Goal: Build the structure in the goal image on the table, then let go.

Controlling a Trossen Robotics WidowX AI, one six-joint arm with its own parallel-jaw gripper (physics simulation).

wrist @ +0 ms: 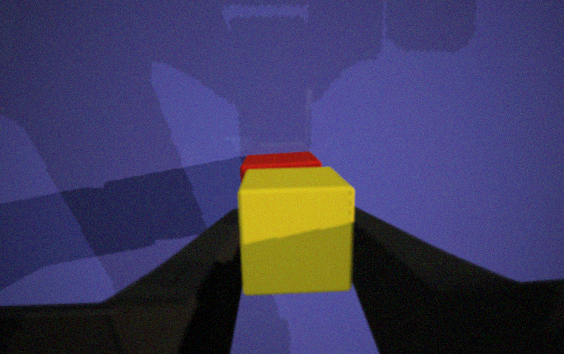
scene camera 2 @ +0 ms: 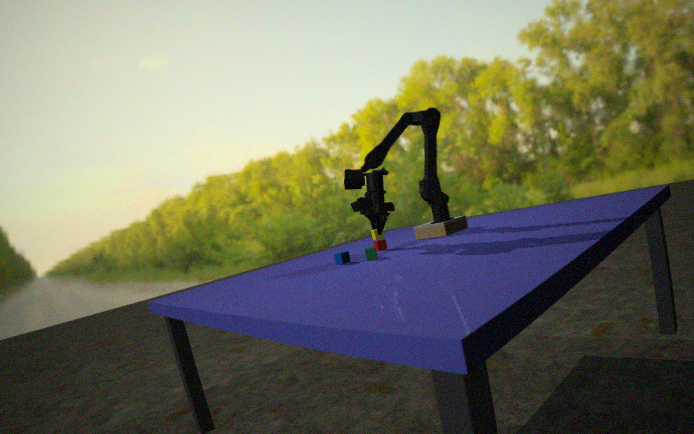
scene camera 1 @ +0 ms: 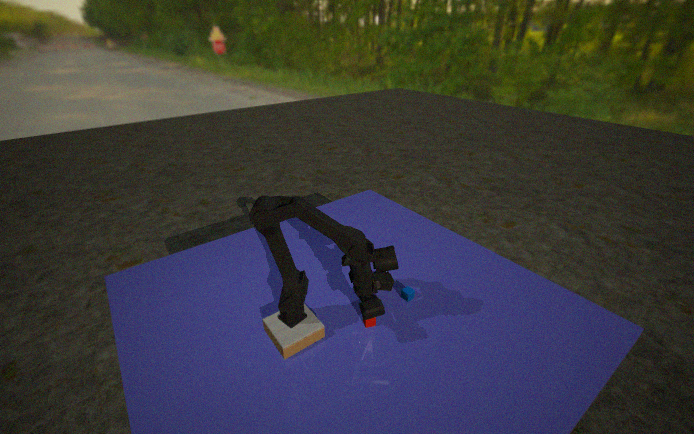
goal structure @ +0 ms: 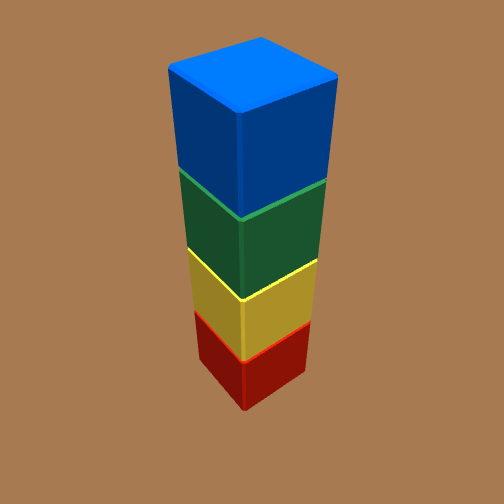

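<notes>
My gripper point(scene camera 2: 378, 232) point(wrist: 292, 219) is shut on a yellow cube point(scene camera 2: 375, 234) point(wrist: 297, 235). A red cube point(scene camera 1: 370, 321) point(scene camera 2: 380, 245) point(wrist: 281, 159) stands on the blue table directly below the yellow cube. In scene camera 2 the yellow cube is at the top of the red cube; whether they touch is too small to tell. A green cube point(scene camera 2: 371, 253) stands near the red cube in scene camera 2 and does not show in scene camera 1. A blue cube point(scene camera 1: 407, 293) point(scene camera 2: 341, 257) stands farther from the arm's base. The fingertips are hidden in scene camera 1.
The arm's base stands on a light wooden block point(scene camera 1: 293, 335) point(scene camera 2: 440, 228) on the blue table point(scene camera 1: 460, 378) point(scene camera 2: 317, 296). In scene camera 2 the green and blue cubes stand to the near side of the red cube. The arm casts shadows across the table.
</notes>
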